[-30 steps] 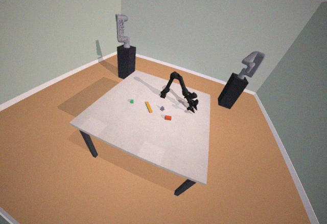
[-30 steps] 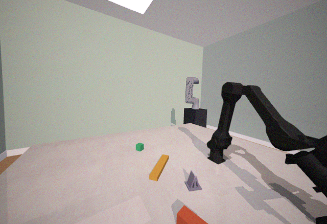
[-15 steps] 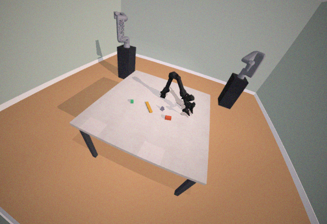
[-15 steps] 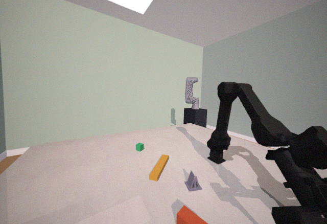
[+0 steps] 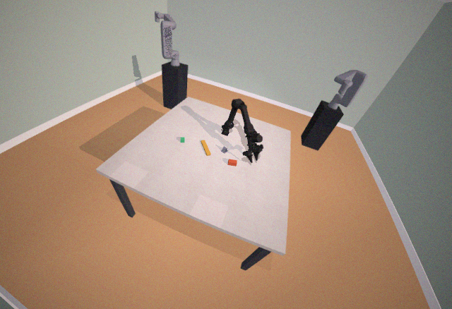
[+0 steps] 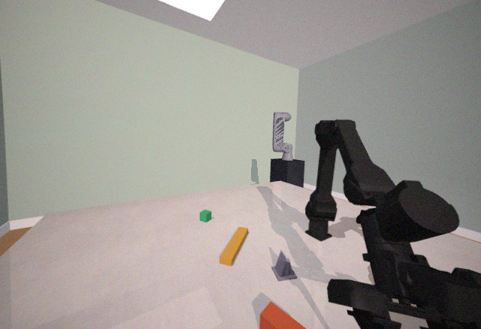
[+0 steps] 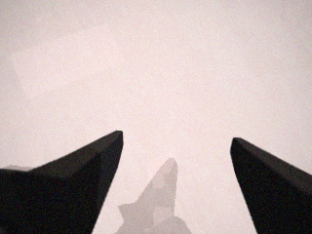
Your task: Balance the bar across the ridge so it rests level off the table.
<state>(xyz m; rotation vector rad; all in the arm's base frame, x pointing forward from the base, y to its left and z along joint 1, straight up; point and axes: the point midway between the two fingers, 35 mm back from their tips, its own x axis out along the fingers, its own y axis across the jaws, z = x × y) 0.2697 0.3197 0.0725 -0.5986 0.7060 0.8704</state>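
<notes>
My gripper tip is 160 mm to the left of the red block, 60 mm short of it and 30 mm above it. Round my gripper tip: green cube: 620 mm to the right, 30 mm below, 20 mm ahead; bar: 420 mm to the right, 40 mm below.
</notes>
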